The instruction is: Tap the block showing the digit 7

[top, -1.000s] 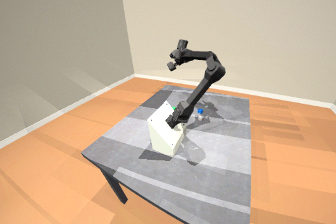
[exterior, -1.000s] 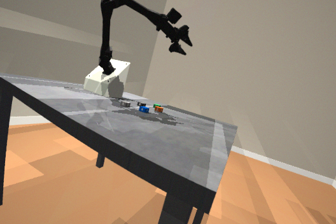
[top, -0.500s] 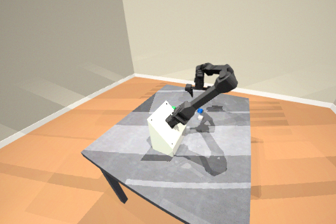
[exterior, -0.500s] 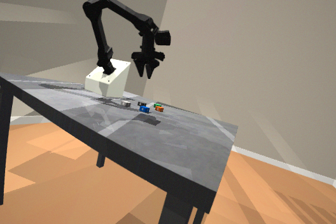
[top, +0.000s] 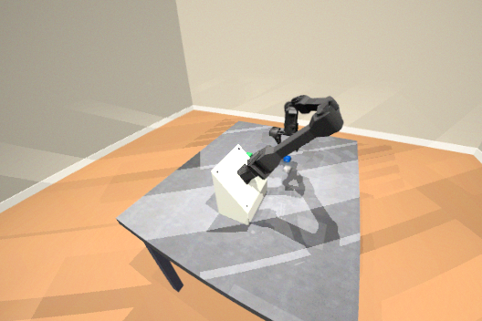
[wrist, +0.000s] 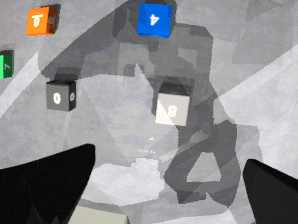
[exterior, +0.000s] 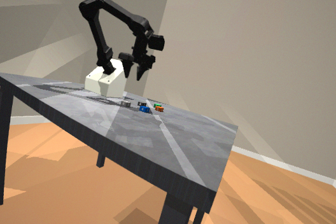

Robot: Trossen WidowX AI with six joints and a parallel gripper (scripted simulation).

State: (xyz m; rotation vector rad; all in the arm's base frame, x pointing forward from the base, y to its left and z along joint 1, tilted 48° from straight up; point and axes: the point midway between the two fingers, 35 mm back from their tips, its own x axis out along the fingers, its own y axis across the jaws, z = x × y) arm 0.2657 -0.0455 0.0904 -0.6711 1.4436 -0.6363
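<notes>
The green block is 24 cm to the left of my gripper tip, 12 cm below it and 3 cm ahead of it. Round my gripper tip: grey block (12 cm below); then black block (13 cm to the left, 12 cm below); then blue block (12 cm below, 9 cm ahead, 2 cm to the left).
</notes>
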